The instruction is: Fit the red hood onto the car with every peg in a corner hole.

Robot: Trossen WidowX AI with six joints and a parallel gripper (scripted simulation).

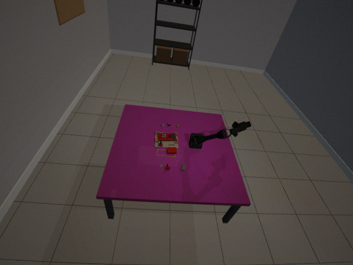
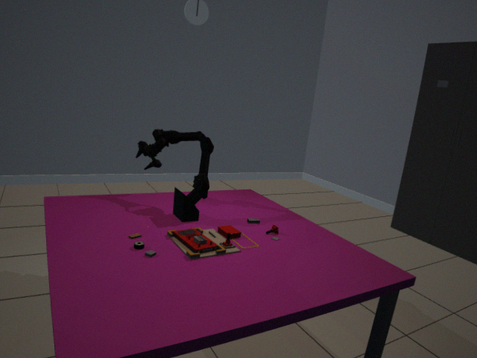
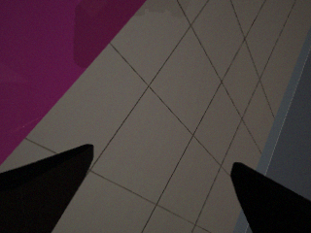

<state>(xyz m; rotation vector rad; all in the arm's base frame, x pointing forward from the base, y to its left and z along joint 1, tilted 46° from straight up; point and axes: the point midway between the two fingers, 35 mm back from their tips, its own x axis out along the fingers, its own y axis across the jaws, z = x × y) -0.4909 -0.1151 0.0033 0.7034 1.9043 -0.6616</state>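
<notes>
My gripper tip is now 750 mm short of the red hood, 190 mm to the right of it and 160 mm above it. From my gripper tip the other things lie so: black wheel 750 mm ahead, 240 mm to the right, 160 mm below; then beige jig 800 mm ahead, 10 mm to the left, 160 mm below; then grey engine block 830 mm ahead, 150 mm below.
</notes>
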